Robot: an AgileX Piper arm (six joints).
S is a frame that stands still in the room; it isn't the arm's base.
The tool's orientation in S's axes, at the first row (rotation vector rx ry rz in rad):
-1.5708 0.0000 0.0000
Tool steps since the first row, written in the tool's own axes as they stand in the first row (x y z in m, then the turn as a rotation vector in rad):
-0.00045 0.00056 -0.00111 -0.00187 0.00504 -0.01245
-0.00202 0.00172 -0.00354 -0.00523 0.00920 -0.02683
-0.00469 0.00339 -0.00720 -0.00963 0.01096 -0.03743
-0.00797 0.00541 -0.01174 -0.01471 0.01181 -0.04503
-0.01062 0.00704 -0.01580 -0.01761 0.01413 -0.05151
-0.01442 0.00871 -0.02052 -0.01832 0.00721 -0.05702
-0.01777 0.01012 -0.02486 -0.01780 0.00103 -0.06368
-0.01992 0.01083 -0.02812 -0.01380 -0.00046 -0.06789
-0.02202 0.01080 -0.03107 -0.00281 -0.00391 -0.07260
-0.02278 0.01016 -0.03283 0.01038 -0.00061 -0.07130
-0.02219 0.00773 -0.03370 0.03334 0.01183 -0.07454
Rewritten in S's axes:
-0.00045 -0.00111 -0.00056 -0.00187 -0.01245 -0.00504
-0.00202 -0.00354 -0.00172 -0.00523 -0.02683 -0.00920
-0.00469 -0.00720 -0.00339 -0.00963 -0.03743 -0.01096
-0.00797 -0.01174 -0.00541 -0.01471 -0.04503 -0.01181
-0.01062 -0.01580 -0.00704 -0.01761 -0.05151 -0.01413
-0.01442 -0.02052 -0.00871 -0.01832 -0.05702 -0.00721
-0.01777 -0.02486 -0.01012 -0.01780 -0.06368 -0.00103
-0.01992 -0.02812 -0.01083 -0.01380 -0.06789 0.00046
-0.02202 -0.03107 -0.01080 -0.00281 -0.07260 0.00391
-0.02278 -0.03283 -0.01016 0.01038 -0.07130 0.00061
-0.02219 -0.03370 -0.00773 0.03334 -0.07454 -0.01183

